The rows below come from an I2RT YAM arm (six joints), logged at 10 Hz.
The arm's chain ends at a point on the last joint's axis. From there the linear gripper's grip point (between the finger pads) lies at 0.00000 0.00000 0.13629 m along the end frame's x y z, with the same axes.
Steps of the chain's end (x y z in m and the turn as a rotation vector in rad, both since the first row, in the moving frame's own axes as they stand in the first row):
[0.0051 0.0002 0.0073 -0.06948 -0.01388 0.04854]
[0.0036 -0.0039 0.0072 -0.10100 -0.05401 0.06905]
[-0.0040 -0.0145 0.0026 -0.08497 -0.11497 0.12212]
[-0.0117 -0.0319 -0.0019 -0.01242 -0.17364 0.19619]
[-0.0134 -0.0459 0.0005 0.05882 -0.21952 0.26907]
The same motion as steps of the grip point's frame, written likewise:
[0.0030 0.0096 0.0070 -0.06948 -0.01388 0.04854]
[-0.0042 0.0096 0.0063 -0.10100 -0.05401 0.06905]
[-0.0203 -0.0039 0.0012 -0.08497 -0.11497 0.12212]
[-0.0353 -0.0325 -0.0040 -0.01242 -0.17364 0.19619]
[-0.0416 -0.0577 -0.0030 0.05882 -0.21952 0.26907]

